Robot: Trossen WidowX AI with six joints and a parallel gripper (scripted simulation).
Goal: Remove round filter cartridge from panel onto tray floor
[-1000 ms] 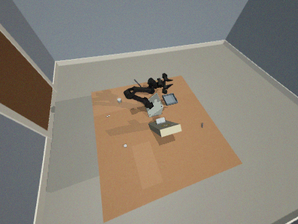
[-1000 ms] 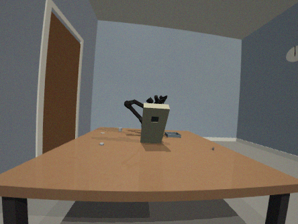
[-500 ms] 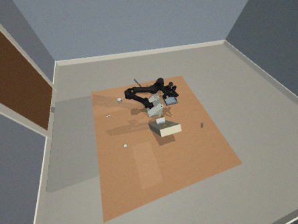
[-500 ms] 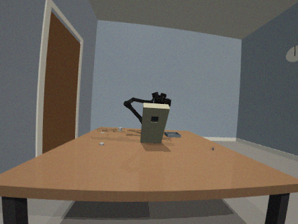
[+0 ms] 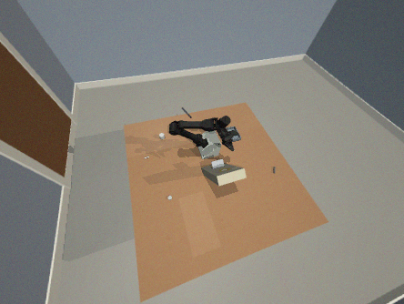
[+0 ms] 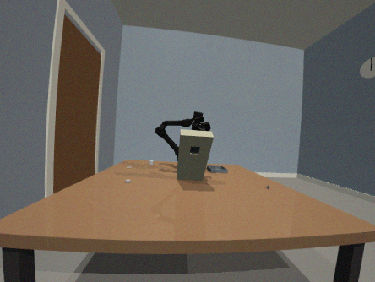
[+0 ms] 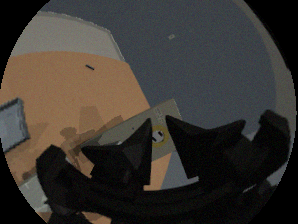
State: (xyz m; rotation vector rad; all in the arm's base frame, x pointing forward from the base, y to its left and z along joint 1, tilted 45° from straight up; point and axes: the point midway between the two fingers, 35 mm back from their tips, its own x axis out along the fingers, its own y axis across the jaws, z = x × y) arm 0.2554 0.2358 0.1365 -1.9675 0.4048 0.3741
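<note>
My gripper tip is now 9 cm short of the round filter cartridge, 8 cm to the left of it and 8 cm above it. Round my gripper tip: tray (34 cm behind, 31 cm below, 21 cm to the left); then service panel (15 cm below, 8 cm to the right, 5 cm ahead).
</note>
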